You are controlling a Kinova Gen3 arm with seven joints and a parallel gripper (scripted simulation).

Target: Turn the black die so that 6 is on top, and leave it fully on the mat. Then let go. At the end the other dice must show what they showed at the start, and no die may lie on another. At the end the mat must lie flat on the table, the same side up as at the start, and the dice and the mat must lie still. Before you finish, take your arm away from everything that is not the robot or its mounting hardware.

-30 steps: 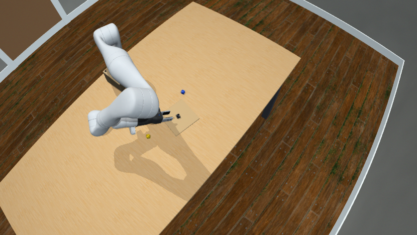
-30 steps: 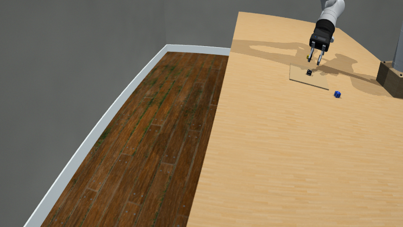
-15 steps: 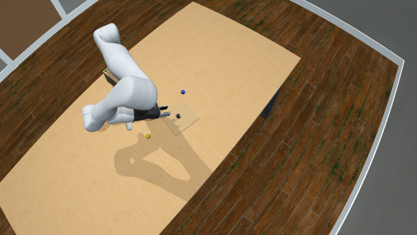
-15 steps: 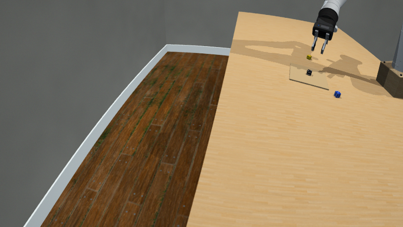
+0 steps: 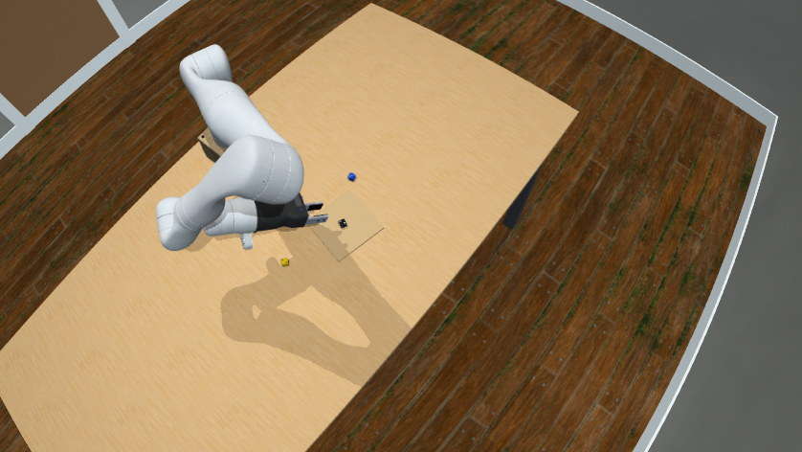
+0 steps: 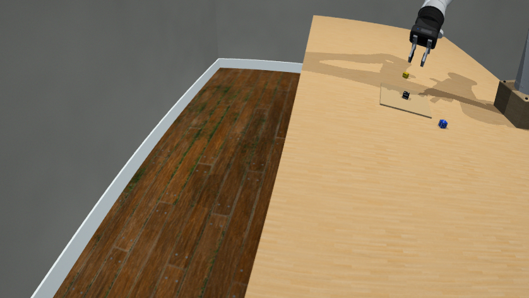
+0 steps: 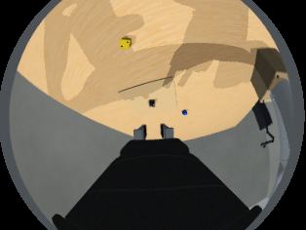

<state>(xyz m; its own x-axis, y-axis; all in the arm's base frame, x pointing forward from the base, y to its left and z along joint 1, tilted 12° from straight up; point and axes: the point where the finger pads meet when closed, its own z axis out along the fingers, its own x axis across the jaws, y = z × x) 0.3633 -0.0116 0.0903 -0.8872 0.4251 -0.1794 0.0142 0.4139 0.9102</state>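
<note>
My hand is 100 mm above the black die, 40 mm to the right of it and 20 mm short of it. The rest, counted from my hand: blue die (160 mm to the left, 100 mm below, 60 mm behind); then tan mat (110 mm below, 50 mm to the left, 20 mm ahead); then yellow die (120 mm to the right, 100 mm below, 20 mm behind).
</note>
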